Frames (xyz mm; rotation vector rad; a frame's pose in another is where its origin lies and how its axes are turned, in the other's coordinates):
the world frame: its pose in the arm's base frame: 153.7 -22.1 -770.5 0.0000 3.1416 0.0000
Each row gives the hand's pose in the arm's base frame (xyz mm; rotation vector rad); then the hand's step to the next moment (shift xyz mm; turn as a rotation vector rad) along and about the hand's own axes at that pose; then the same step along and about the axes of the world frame.
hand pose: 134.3 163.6 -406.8 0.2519 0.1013 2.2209
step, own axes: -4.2 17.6 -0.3 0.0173 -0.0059 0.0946
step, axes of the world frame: 11.1 -14.1 -1.9 -0.0147 0.0158 -0.0939
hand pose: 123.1 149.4 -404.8 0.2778 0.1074 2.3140
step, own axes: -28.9 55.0 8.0 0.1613 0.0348 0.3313
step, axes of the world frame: 17.8 -58.9 -12.0 0.0550 0.0903 -0.3547
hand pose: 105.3 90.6 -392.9 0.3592 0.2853 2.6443
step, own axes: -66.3 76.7 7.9 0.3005 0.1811 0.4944
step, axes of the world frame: -28.2 -96.7 -13.8 0.1864 0.0494 -0.5748
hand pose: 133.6 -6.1 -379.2 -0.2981 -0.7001 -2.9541
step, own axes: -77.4 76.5 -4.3 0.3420 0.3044 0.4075
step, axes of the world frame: -85.0 -66.7 -13.3 0.2252 -0.1016 -0.5609
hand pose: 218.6 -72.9 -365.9 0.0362 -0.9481 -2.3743
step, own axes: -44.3 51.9 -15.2 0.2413 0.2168 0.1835
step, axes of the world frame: -66.5 -16.5 -13.8 0.1341 -0.1377 -0.3193
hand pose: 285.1 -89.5 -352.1 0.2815 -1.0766 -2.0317
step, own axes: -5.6 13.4 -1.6 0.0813 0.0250 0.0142
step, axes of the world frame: -11.9 -1.0 -8.5 0.0468 -0.0595 -0.0412
